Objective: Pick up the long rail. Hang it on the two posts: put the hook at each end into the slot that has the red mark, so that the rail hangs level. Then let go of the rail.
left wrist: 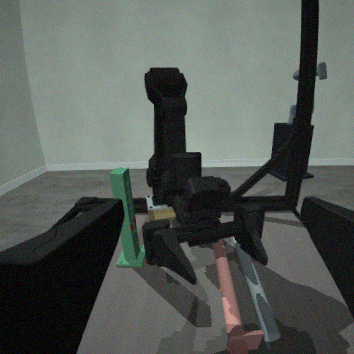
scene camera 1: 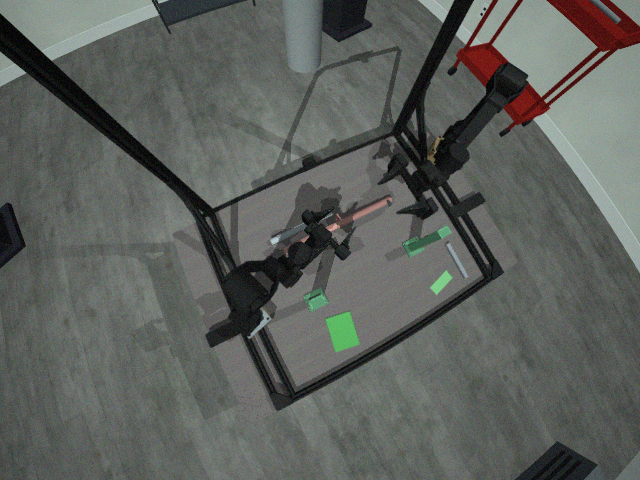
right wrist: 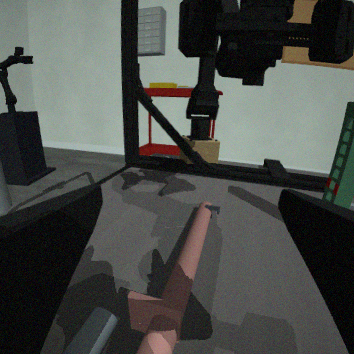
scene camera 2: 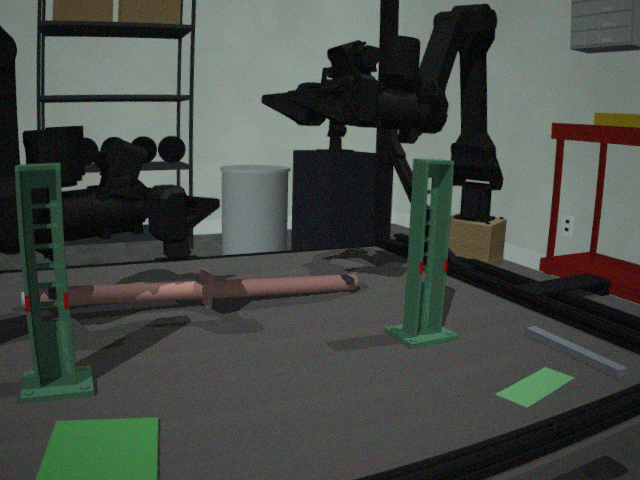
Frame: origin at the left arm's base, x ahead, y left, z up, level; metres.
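Seen in the pictures: left gripper, fingertip midpoint: point(left wrist: 213, 206) point(scene camera 1: 387, 198) point(scene camera 2: 274, 97); right gripper, fingertip midpoint: point(left wrist: 232, 271) point(scene camera 1: 344, 217) point(right wrist: 192, 195) point(scene camera 2: 200, 199); left arm's base, origin of the base link: point(right wrist: 198, 137) point(scene camera 2: 474, 218); right arm's base, origin of the base link: point(scene camera 1: 250, 317).
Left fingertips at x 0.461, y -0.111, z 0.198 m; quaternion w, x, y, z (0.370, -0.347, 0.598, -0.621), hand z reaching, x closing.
Observation:
Offsets run from my left fingertips to a thing's top centre. "spot": to the spot under its first point.
The long pink rail @(dx +0.037, dy -0.086, dz -0.239 m) point(scene camera 1: 368, 210) point(scene camera 2: 289, 285) point(left wrist: 227, 290) point(right wrist: 196, 240) lies on the table, with a flange near its middle. A dark hook @(spot: dx -0.133, dy +0.034, dz -0.259 m) point(right wrist: 215, 208) shows at its far end in the right wrist view. Two green slotted posts stand upright: one post @(dx +0.318, dy -0.007, dz -0.069 m) point(scene camera 1: 315, 299) point(scene camera 2: 61, 273) point(left wrist: 128, 220) at the left, the other post @(dx -0.049, dy +0.201, dz -0.069 m) point(scene camera 1: 433, 239) point(scene camera 2: 440, 232) point(right wrist: 349, 180) at the right. Both carry red marks. My right gripper point(scene camera 1: 343, 220) point(left wrist: 232, 271) point(right wrist: 192, 195) is open above the rail. My left gripper point(scene camera 1: 388, 196) point(scene camera 2: 284, 111) is open, high near the rail's right end.
A grey-blue bar @(dx +0.128, dy -0.196, dz -0.260 m) point(scene camera 1: 289, 232) point(left wrist: 257, 295) point(right wrist: 95, 330) lies close beside the rail. A thin grey stick @(dx -0.100, dy +0.381, dz -0.275 m) point(scene camera 1: 456, 259) point(scene camera 2: 573, 351) lies near the right edge. A large green patch @(spot: dx +0.360, dy +0.132, dz -0.282 m) point(scene camera 1: 342, 331) point(scene camera 2: 103, 449) and a small green patch @(spot: dx +0.012, dy +0.361, dz -0.285 m) point(scene camera 1: 440, 282) point(scene camera 2: 535, 386) lie in front of the posts.

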